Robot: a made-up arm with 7 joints. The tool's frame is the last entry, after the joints. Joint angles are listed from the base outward. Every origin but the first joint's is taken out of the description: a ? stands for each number. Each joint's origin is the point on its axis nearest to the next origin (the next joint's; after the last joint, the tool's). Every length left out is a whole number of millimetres.
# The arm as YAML. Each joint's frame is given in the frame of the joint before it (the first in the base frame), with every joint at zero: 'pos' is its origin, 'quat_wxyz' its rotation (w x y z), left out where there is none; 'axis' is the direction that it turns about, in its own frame. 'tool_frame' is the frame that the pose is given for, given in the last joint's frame.
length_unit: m
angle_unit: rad
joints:
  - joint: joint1
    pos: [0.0, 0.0, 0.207]
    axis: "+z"
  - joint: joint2
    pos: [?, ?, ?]
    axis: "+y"
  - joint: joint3
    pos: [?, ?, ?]
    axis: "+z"
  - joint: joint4
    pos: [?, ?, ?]
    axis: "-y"
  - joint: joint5
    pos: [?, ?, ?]
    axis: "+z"
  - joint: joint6
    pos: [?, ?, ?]
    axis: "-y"
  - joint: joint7
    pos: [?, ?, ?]
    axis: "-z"
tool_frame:
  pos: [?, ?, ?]
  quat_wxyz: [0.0, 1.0, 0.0, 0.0]
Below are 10 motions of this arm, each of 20 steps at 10 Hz.
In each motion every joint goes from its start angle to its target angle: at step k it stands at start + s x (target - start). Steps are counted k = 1, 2, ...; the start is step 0. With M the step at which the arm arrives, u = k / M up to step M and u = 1 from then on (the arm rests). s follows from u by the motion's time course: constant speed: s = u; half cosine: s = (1 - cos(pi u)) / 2; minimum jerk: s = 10 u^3 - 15 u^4 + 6 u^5.
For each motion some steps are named. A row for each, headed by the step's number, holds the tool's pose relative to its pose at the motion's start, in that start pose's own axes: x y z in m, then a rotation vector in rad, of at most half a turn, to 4 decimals.
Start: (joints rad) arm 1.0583 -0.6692 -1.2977 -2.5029 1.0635 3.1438 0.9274
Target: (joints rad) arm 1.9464 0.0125 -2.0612 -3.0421 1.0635 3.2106 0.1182
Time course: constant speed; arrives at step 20
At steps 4, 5, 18, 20:
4: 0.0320 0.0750 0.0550 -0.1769 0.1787 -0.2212
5: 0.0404 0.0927 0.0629 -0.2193 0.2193 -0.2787
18: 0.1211 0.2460 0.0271 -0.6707 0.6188 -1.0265
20: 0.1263 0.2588 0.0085 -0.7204 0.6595 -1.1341

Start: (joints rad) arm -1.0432 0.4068 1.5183 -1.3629 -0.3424 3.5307 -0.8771
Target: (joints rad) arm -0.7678 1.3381 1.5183 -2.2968 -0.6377 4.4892 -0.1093
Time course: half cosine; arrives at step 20
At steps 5, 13, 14, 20:
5: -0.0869 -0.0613 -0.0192 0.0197 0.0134 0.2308
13: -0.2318 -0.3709 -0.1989 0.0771 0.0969 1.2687
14: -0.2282 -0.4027 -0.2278 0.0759 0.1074 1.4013
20: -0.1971 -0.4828 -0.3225 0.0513 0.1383 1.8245

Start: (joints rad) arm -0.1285 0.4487 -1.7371 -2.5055 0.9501 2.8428 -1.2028
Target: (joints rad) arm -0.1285 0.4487 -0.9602 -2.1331 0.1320 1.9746 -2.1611
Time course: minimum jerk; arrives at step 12
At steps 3, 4, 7, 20:
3: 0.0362 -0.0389 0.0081 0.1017 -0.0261 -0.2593
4: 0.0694 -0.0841 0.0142 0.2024 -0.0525 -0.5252
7: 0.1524 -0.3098 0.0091 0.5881 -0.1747 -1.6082
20: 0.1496 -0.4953 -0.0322 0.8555 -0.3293 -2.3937

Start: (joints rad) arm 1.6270 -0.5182 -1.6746 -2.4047 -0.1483 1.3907 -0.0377
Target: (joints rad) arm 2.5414 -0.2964 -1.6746 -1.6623 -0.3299 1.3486 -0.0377
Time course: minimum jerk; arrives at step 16
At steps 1, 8, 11, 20:
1: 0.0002 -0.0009 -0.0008 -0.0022 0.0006 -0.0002
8: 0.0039 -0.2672 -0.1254 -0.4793 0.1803 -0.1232
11: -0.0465 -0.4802 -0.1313 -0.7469 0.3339 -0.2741
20: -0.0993 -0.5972 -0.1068 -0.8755 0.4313 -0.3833

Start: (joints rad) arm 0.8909 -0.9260 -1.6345 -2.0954 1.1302 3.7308 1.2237
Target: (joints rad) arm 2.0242 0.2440 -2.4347 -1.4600 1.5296 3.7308 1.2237
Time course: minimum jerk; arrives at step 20
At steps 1, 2, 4, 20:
1: -0.0003 0.0004 0.0002 0.0006 0.0003 -0.0009
2: -0.0025 0.0026 0.0011 0.0044 0.0021 -0.0066
4: -0.0175 0.0178 0.0063 0.0307 0.0102 -0.0443
20: -0.3388 0.3829 -0.5129 0.3125 -0.9219 -0.2509

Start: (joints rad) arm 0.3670 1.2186 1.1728 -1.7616 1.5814 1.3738 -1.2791
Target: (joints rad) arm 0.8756 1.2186 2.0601 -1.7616 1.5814 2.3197 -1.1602
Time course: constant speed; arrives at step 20
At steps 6, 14, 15, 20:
6: -0.0703 0.1000 0.1992 -0.0072 -0.0912 0.1822
14: -0.2169 0.1322 0.4488 -0.0107 -0.2187 0.3983
15: -0.2369 0.1277 0.4769 -0.0105 -0.2347 0.4232
20: -0.3334 0.0796 0.6029 -0.0064 -0.3129 0.5413

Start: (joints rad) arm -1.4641 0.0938 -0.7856 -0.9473 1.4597 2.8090 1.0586
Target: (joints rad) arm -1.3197 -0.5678 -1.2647 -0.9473 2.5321 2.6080 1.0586
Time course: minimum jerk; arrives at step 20
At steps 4, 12, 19, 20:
4: 0.0005 -0.0299 -0.0224 0.0423 -0.0305 0.0604
12: 0.0838 -0.2829 -0.3094 0.5117 -0.4864 0.6798
19: 0.1768 -0.3533 -0.4693 0.7690 -0.7902 0.9470
20: 0.1772 -0.3534 -0.4699 0.7700 -0.7914 0.9478

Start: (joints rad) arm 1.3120 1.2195 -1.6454 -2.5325 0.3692 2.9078 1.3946
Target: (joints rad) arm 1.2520 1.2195 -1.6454 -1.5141 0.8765 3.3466 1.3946
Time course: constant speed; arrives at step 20
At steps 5, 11, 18, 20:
5: -0.0144 -0.1003 -0.0810 0.3455 -0.0592 0.1103
11: -0.0283 -0.1869 -0.2013 0.7459 -0.1543 0.2509
18: -0.0397 -0.2369 -0.3576 1.1848 -0.3037 0.4288
20: -0.0420 -0.2411 -0.4029 1.3028 -0.3551 0.4827

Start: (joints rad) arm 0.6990 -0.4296 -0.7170 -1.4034 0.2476 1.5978 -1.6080
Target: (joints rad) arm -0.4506 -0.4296 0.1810 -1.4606 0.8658 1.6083 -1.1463
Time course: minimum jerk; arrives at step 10
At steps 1, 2, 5, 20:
1: 0.0015 -0.0012 -0.0014 -0.0025 0.0019 0.0042
2: 0.0105 -0.0079 -0.0088 -0.0161 0.0129 0.0280
5: 0.0976 -0.0494 -0.0322 -0.0915 0.0987 0.2401
20: 0.1679 -0.0426 0.0248 -0.0867 0.1783 0.5162

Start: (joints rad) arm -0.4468 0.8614 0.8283 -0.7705 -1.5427 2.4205 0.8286
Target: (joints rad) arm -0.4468 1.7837 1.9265 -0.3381 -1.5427 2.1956 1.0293
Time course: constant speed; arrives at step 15
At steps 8, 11, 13, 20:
8: -0.1579 0.0039 0.1566 0.2315 -0.4729 0.6239
11: -0.2615 0.0355 0.2273 0.2382 -0.6929 0.8850
13: -0.3502 0.0599 0.2709 0.2166 -0.8481 1.0626
20: -0.4548 0.0844 0.3065 0.1735 -1.0079 1.2417

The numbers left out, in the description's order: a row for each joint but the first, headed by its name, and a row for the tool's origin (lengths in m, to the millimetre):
joint2: 0.0 0.0 0.0
joint3: 0.0 0.0 0.414
joint4: 0.095 0.0 0.0
joint5: -0.106 0.0 0.493
joint6: 0.0 0.0 0.0
joint7: 0.067 0.0 0.0
tool: 0.0 0.0 0.0

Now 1 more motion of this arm.
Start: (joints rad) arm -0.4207 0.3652 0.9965 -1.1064 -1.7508 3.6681 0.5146
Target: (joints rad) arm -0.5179 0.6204 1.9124 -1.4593 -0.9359 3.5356 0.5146
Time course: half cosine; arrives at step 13
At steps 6, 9, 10, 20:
6: 0.0762 -0.0674 0.0514 0.0099 0.2728 0.6083
9: 0.1620 -0.0867 0.0532 0.0874 0.4466 1.0702
10: 0.1863 -0.0868 0.0476 0.1201 0.4874 1.1858
20: 0.2205 -0.0836 0.0354 0.1751 0.5412 1.3414

